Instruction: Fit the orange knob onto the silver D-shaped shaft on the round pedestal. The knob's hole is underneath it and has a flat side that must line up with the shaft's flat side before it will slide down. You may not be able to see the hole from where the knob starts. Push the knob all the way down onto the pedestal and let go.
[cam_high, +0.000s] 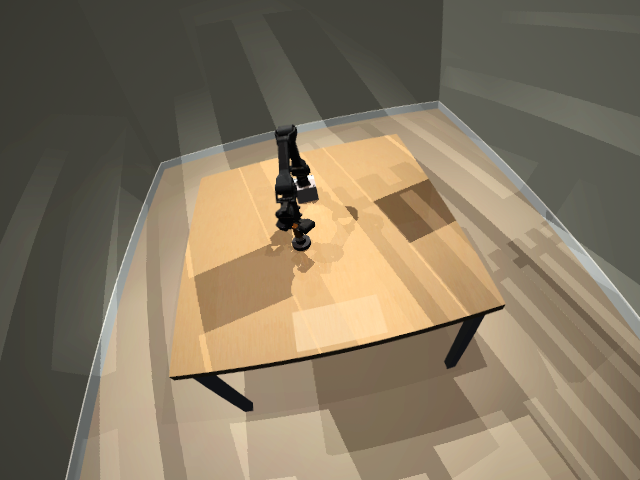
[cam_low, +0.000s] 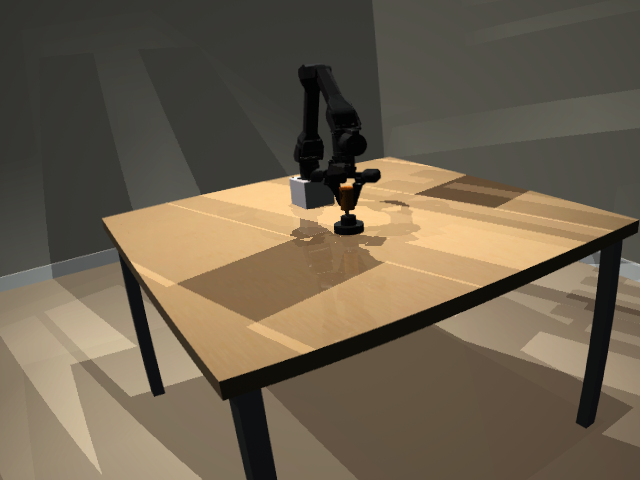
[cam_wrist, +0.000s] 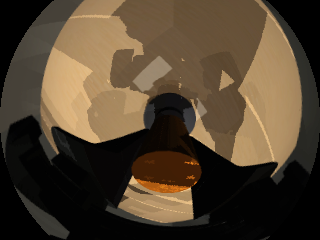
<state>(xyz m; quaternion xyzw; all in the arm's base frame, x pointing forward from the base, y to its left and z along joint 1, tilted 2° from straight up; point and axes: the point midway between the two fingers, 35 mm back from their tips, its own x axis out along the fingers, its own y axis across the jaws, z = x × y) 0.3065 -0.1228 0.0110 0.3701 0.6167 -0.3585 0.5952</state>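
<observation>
Now: the orange knob 3 cm above my gripper tip. Round my gripper tip: round pedestal: 4 cm below.
</observation>
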